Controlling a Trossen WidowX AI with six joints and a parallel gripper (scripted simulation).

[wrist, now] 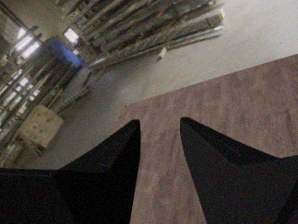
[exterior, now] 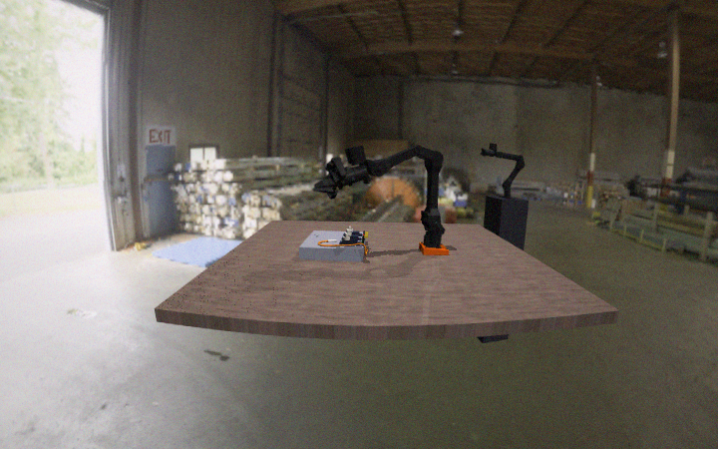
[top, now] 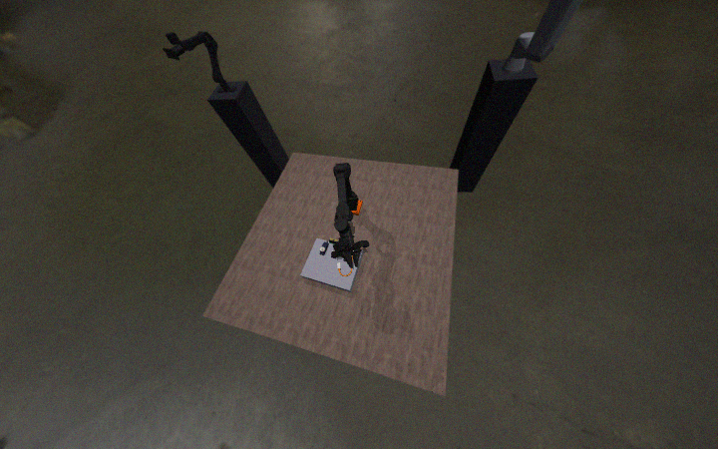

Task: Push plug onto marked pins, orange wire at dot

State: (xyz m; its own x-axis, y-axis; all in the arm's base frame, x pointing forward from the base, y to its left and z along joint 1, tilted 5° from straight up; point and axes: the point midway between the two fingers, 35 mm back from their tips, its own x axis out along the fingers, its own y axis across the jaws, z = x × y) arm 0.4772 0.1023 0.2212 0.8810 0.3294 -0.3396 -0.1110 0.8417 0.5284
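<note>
The red marked band lies 20 cm behind my gripper tip, 14 cm to the right of it and 20 cm below it. From my gripper tip the other things lie so: grey printed holder 5 cm behind, 18 cm to the right, 25 cm below.
</note>
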